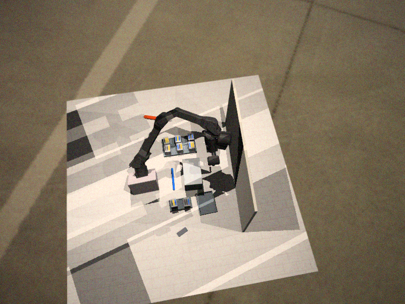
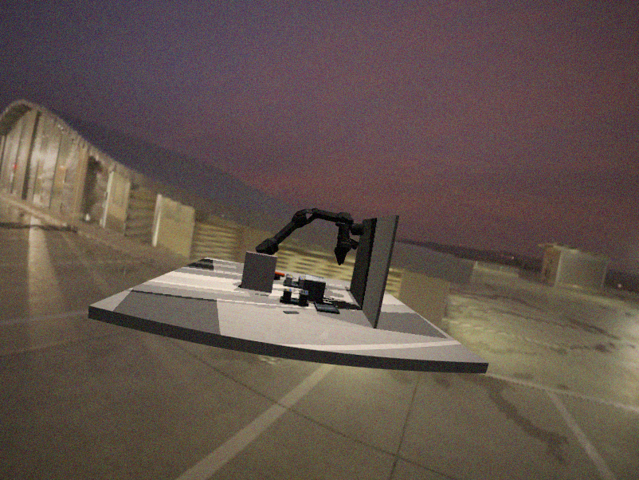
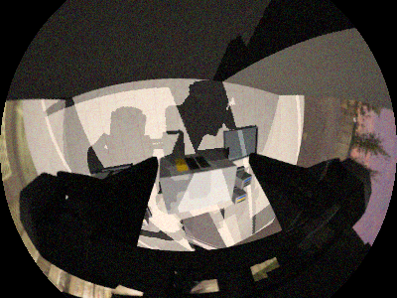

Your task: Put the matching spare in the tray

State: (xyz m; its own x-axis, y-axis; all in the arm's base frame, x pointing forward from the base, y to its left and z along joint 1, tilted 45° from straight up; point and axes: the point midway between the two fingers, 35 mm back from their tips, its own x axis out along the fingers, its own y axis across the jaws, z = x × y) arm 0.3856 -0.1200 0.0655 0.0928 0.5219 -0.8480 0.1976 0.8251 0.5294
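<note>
My gripper tip is now 220 mm past the dark spare, 200 mm to the right of it and 150 mm above it. From my gripper tip the other things lie so: grey tray 90 mm behind, 180 mm to the right, 180 mm below; then tall upright panel 130 mm ahead, 50 mm to the right, 40 mm above; then grey mounted unit 120 mm behind, 10 mm to the left, 140 mm below.
</note>
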